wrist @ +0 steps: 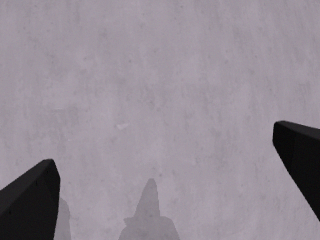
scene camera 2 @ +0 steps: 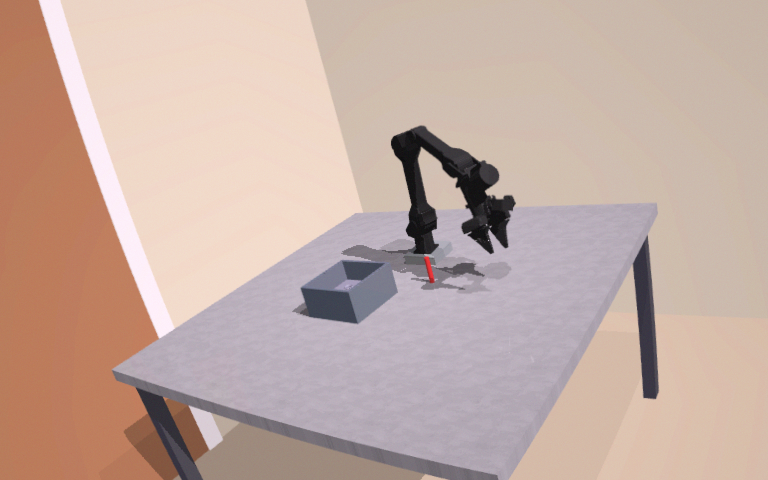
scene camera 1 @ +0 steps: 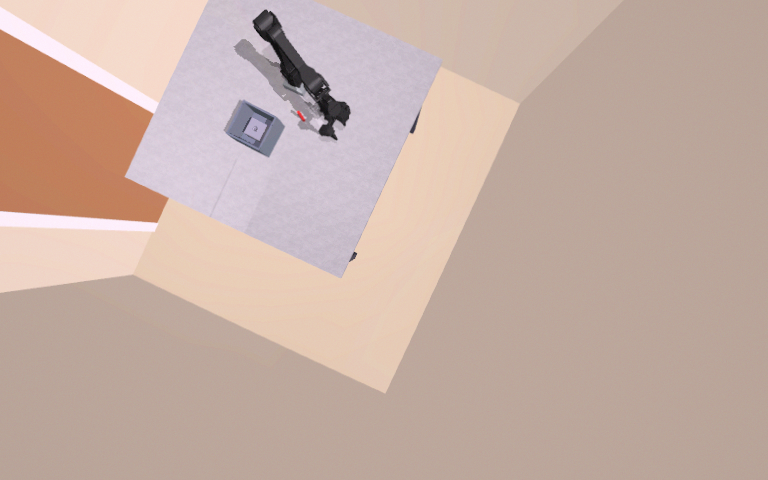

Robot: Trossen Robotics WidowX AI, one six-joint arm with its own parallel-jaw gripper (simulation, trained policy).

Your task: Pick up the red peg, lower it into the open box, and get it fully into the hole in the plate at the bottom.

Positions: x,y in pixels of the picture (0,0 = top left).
Labels:
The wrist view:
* my gripper: 168,152
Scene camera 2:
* my gripper: 499,250
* grey box: 377,285
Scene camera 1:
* grey box: 246,110

